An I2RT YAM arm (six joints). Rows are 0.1 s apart.
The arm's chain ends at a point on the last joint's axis. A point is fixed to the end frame.
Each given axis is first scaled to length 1.
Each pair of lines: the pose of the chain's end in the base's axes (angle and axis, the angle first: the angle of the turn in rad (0 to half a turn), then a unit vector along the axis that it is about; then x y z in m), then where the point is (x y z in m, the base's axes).
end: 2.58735 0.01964 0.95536 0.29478 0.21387 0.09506 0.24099
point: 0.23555 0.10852 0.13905
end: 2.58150 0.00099 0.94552 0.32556 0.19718 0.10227 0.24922
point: 0.22032 0.12183 0.14859
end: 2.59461 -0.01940 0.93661 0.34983 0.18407 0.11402 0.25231
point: 0.20651 0.13850 0.15261
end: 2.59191 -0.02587 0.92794 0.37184 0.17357 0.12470 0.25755
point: 0.19646 0.15369 0.15917
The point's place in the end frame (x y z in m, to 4 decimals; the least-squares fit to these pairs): 0.0343 -0.0455 0.0883
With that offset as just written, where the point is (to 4 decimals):
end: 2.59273 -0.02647 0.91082 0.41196 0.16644 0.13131 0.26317
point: 0.1892 0.1686 0.1676
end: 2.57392 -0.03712 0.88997 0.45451 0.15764 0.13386 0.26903
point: 0.1822 0.1797 0.1777
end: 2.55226 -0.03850 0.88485 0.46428 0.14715 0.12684 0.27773
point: 0.1738 0.1745 0.1879
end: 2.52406 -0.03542 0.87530 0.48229 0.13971 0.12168 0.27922
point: 0.1691 0.1726 0.1921
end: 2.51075 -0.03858 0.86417 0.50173 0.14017 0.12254 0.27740
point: 0.1707 0.1772 0.1930
